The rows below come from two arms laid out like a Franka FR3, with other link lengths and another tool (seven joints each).
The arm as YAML. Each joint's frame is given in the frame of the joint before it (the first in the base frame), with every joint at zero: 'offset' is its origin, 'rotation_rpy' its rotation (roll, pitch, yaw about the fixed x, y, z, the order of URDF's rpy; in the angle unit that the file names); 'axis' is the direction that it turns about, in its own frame. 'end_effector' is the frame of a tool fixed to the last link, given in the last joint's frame.
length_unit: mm
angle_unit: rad
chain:
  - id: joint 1
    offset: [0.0, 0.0, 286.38]
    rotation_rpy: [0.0, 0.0, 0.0]
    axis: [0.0, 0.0, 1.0]
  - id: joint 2
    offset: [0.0, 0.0, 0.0]
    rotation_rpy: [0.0, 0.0, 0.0]
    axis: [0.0, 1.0, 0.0]
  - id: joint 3
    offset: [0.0, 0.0, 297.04]
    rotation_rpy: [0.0, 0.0, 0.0]
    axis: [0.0, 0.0, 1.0]
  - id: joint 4
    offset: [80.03, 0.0, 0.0]
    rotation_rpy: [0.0, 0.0, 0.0]
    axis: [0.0, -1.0, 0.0]
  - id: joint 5
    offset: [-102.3, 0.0, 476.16]
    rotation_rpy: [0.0, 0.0, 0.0]
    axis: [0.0, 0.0, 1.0]
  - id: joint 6
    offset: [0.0, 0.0, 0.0]
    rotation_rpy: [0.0, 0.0, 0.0]
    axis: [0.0, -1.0, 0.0]
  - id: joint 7
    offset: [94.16, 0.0, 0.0]
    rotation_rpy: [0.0, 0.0, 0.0]
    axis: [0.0, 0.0, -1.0]
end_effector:
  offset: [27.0, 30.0, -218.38]
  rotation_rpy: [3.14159, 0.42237, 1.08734]
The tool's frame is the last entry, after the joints.
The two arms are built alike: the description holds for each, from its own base.
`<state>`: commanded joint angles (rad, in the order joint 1, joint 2, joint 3, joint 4, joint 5, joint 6, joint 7); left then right.
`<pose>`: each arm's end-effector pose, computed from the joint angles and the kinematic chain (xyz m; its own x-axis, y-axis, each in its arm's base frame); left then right.
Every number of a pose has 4 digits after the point.
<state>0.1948 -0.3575 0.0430 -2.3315 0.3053 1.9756 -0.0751 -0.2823 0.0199 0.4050 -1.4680 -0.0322 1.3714 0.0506</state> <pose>0.5412 0.2087 0.2958 0.2512 0.9508 -0.1811 0.9545 -0.2744 -0.1166 0.6409 0.0984 0.4924 0.3187 0.8177 -0.4793 0.9101 -0.4053 -0.0863</pose>
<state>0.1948 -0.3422 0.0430 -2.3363 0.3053 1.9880 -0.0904 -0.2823 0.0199 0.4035 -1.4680 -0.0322 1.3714 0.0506</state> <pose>0.5421 0.2085 0.2856 0.2396 0.9533 -0.1840 0.9571 -0.2637 -0.1197 0.6411 0.0975 0.4924 0.3199 0.8172 -0.4794 0.9095 -0.4067 -0.0863</pose>
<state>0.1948 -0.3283 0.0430 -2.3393 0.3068 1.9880 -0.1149 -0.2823 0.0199 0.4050 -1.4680 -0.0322 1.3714 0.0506</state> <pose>0.5402 0.2090 0.2762 0.2157 0.9584 -0.1871 0.9616 -0.2417 -0.1297 0.6409 0.0984 0.4924 0.3187 0.8177 -0.4793 0.9101 -0.4053 -0.0863</pose>
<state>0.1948 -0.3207 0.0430 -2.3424 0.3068 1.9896 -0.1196 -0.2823 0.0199 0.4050 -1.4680 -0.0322 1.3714 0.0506</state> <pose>0.5394 0.2088 0.2702 0.2103 0.9589 -0.1903 0.9616 -0.2380 -0.1368 0.6409 0.0984 0.4924 0.3187 0.8177 -0.4793 0.9101 -0.4053 -0.0863</pose>
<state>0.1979 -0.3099 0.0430 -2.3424 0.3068 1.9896 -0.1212 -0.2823 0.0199 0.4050 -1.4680 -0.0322 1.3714 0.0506</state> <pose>0.5385 0.2104 0.2641 0.2039 0.9595 -0.1943 0.9612 -0.2339 -0.1461 0.6409 0.0984 0.4924 0.3187 0.8177 -0.4793 0.9101 -0.4053 -0.0863</pose>
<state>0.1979 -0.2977 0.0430 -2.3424 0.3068 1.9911 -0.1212 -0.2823 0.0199 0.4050 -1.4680 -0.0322 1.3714 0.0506</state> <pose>0.5385 0.2104 0.2573 0.2022 0.9590 -0.1986 0.9596 -0.2346 -0.1557 0.6409 0.0984 0.4924 0.3187 0.8177 -0.4793 0.9101 -0.4053 -0.0863</pose>
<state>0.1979 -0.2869 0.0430 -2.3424 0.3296 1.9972 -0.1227 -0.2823 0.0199 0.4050 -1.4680 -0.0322 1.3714 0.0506</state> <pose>0.5396 0.2134 0.2533 0.2108 0.9603 -0.1830 0.9555 -0.2419 -0.1687 0.6409 0.0984 0.4924 0.3187 0.8177 -0.4793 0.9101 -0.4053 -0.0863</pose>
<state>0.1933 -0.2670 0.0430 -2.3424 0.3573 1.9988 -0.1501 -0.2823 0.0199 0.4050 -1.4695 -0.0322 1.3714 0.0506</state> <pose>0.5395 0.2151 0.2443 0.2003 0.9659 -0.1641 0.9546 -0.2302 -0.1893 0.6408 0.0984 0.4916 0.3180 0.8176 -0.4800 0.9100 -0.4053 -0.0876</pose>
